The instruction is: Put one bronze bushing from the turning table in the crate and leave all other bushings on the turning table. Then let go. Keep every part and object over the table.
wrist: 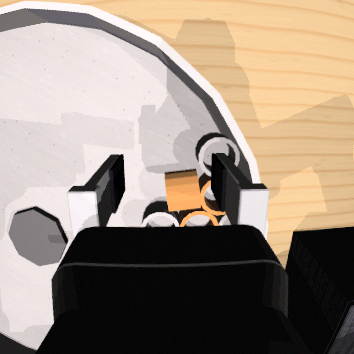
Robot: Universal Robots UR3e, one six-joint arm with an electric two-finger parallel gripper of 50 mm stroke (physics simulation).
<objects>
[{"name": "my gripper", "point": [167, 171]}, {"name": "grey turning table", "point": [86, 86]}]
</objects>
